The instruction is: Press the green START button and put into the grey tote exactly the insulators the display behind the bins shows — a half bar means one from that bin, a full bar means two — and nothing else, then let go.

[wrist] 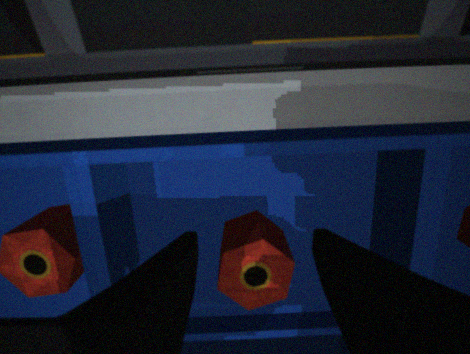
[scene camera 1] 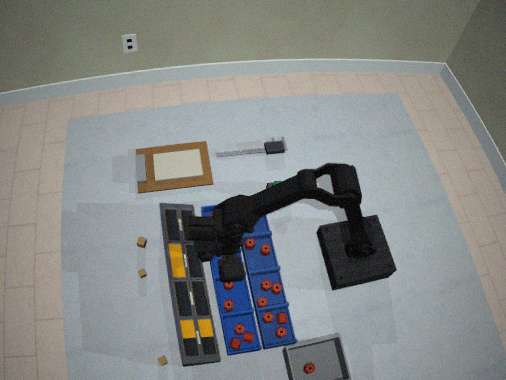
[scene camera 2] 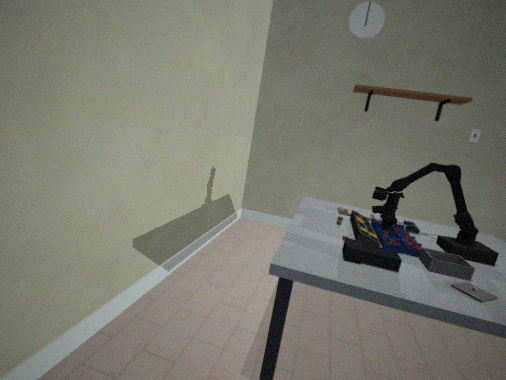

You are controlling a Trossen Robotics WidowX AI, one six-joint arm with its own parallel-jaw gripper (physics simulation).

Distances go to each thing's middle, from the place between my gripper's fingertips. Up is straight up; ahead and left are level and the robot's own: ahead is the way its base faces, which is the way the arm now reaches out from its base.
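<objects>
Measured from the wooden board with white pad [scene camera 1: 177, 166], my gripper is 10 mm above it, 330 mm to the left of it and 120 mm short of it. The dark block [scene camera 2: 354, 251] is 10 mm above my gripper, 110 mm ahead of it and 470 mm to the left of it; going by their middles, of the things named here the block is the farthest from my gripper. As for the grey tote [scene camera 1: 329, 351], it is 10 mm above my gripper, 190 mm behind it and 340 mm to the left of it.
</objects>
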